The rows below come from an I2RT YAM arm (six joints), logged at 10 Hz.
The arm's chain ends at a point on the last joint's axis. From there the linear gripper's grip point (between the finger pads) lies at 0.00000 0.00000 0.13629 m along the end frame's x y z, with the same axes.
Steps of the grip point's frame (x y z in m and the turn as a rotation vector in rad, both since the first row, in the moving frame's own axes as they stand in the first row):
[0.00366 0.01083 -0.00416 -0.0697 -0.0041 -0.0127]
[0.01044 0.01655 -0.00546 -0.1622 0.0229 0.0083]
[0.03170 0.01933 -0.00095 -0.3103 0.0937 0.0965]
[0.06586 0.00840 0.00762 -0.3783 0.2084 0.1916]
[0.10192 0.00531 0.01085 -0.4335 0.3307 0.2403]
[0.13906 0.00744 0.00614 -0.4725 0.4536 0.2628]
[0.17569 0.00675 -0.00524 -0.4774 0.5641 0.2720]
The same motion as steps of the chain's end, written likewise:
[0.00416 0.00134 -0.00383 -0.0697 -0.0041 -0.0127]
[0.00742 -0.00547 -0.00364 -0.1622 0.0229 0.0083]
[0.02119 -0.02277 0.00614 -0.3103 0.0937 0.0965]
[0.04335 -0.04393 0.02010 -0.3783 0.2084 0.1916]
[0.06636 -0.05559 0.03052 -0.4335 0.3307 0.2403]
[0.09036 -0.05953 0.03418 -0.4725 0.4536 0.2628]
[0.11491 -0.06172 0.03009 -0.4774 0.5641 0.2720]

